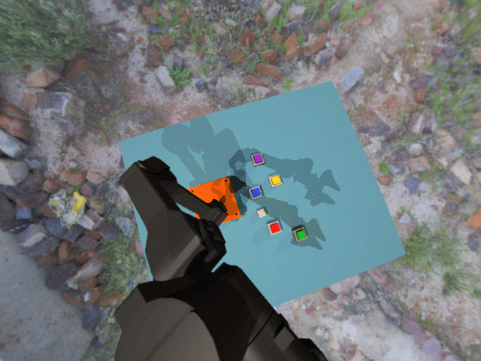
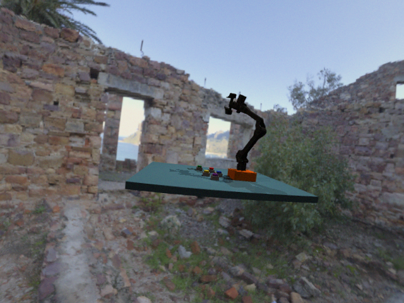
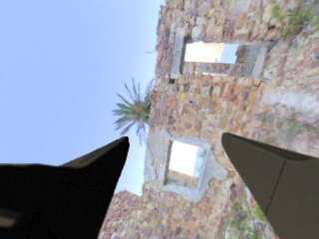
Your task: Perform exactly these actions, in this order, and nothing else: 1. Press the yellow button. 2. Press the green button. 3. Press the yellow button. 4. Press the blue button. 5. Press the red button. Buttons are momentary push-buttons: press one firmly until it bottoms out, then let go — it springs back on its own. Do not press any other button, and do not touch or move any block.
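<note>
My gripper tip is now 90 mm short of the yellow button, 320 mm to the right of it and 610 mm above it. From my gripper tip the other things lie so: red button (50 mm ahead, 120 mm to the left, 610 mm below); block (10 mm ahead, 190 mm to the left, 630 mm below); green button (160 mm ahead, 80 mm to the left, 610 mm below).
</note>
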